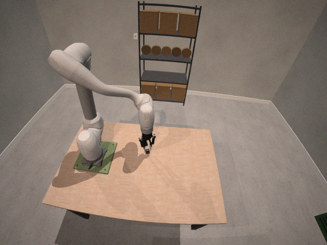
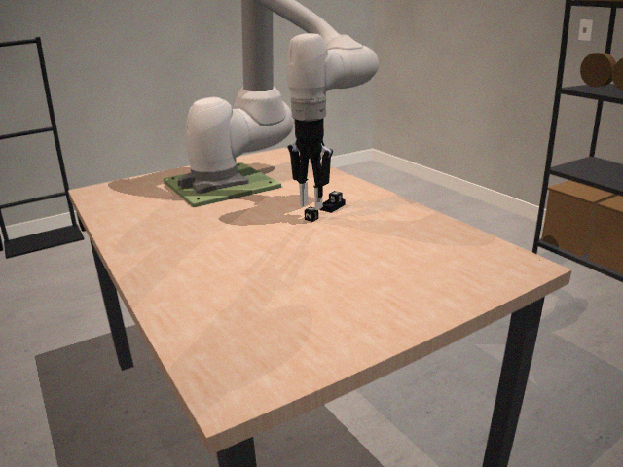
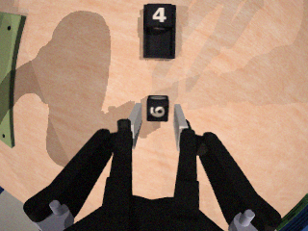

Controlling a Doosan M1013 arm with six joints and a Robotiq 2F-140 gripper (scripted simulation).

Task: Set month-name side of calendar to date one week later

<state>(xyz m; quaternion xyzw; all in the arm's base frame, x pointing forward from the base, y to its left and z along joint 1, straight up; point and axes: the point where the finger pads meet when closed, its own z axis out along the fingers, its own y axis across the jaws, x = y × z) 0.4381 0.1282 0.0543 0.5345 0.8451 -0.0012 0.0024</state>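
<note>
My gripper is now 100 mm to the right of the black tray, 60 mm above it and 50 mm past it.
</note>
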